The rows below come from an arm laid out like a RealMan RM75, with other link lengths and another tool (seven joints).
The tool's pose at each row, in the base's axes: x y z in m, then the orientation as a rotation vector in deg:
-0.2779, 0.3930, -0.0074, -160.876, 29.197, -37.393
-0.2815, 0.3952, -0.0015, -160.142, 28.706, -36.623
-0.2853, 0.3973, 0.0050, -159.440, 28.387, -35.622
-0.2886, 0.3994, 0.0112, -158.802, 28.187, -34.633
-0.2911, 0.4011, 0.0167, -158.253, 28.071, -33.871
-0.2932, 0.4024, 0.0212, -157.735, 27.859, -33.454
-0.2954, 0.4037, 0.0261, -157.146, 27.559, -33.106
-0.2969, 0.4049, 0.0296, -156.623, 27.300, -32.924
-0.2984, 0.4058, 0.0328, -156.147, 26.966, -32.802
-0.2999, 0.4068, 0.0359, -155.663, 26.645, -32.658
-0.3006, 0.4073, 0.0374, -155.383, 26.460, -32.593
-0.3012, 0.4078, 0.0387, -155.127, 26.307, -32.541
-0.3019, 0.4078, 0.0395, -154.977, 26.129, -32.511
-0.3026, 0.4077, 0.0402, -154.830, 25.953, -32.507
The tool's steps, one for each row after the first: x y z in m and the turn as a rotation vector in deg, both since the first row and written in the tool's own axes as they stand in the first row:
-0.0016, -0.0027, -0.0066, 0.890, -0.581, 0.022
-0.0031, -0.0053, -0.0138, 1.713, -1.307, 0.164
-0.0042, -0.0081, -0.0205, 2.434, -2.016, 0.358
-0.0049, -0.0105, -0.0262, 3.029, -2.563, 0.549
-0.0054, -0.0123, -0.0310, 3.601, -2.881, 0.629
-0.0058, -0.0143, -0.0361, 4.260, -3.162, 0.668
-0.0062, -0.0159, -0.0397, 4.836, -3.322, 0.692
-0.0066, -0.0172, -0.0431, 5.387, -3.448, 0.646
-0.0070, -0.0186, -0.0464, 5.942, -3.588, 0.612
-0.0072, -0.0193, -0.0480, 6.262, -3.657, 0.591
-0.0074, -0.0199, -0.0493, 6.550, -3.712, 0.580
-0.0077, -0.0200, -0.0504, 6.745, -3.753, 0.518
-0.0080, -0.0199, -0.0513, 6.935, -3.776, 0.452

